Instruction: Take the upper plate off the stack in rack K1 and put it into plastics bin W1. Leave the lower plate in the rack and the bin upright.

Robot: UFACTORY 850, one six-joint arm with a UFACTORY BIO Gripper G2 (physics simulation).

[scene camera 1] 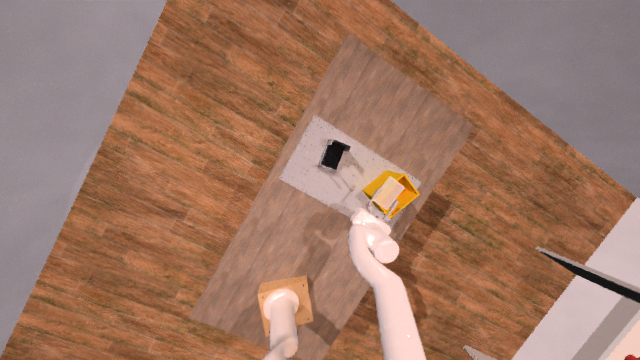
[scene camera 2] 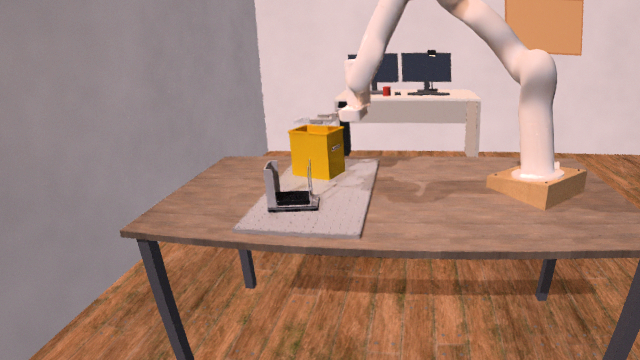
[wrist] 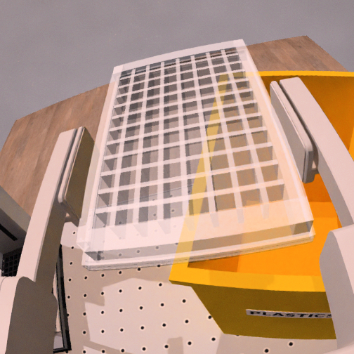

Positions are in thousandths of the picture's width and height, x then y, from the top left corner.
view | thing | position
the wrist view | my gripper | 504, 329
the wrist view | yellow plastics bin W1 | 787, 832
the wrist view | clear gridded plate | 538, 462
